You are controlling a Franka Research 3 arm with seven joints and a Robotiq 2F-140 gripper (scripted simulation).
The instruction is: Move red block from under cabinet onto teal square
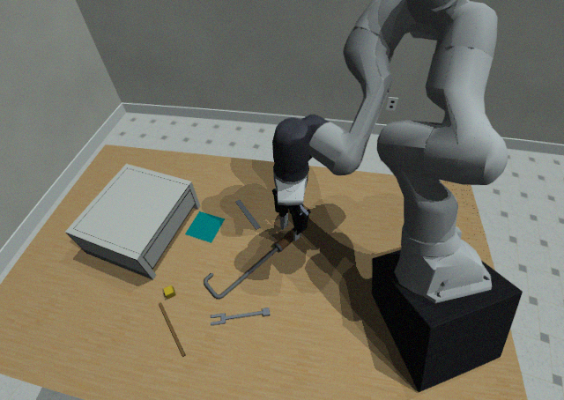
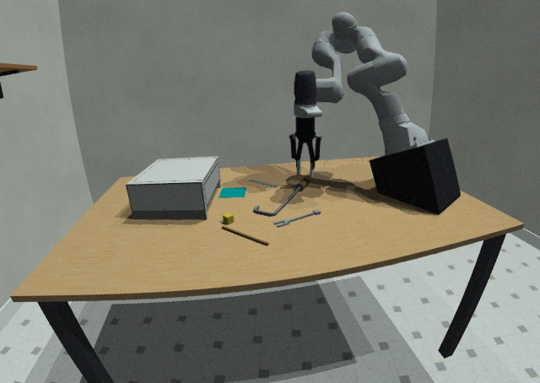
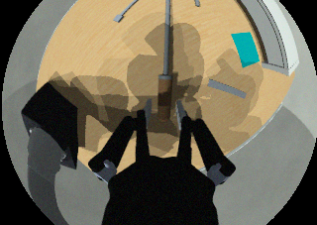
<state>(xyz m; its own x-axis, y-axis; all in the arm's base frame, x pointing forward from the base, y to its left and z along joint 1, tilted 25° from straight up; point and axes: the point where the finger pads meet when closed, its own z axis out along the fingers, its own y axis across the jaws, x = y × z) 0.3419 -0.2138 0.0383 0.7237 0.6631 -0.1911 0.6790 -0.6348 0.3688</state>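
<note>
Right now the grey hook tool is 120 mm ahead of my hand, 70 mm below it and 60 mm to the left of it. From my hand the other things lie so: grey forked tool (250 mm to the left, 150 mm ahead, 80 mm below); teal square (300 mm ahead, 80 mm below, 60 mm to the right); flat grey bar (150 mm ahead, 110 mm to the right, 80 mm below).
</note>
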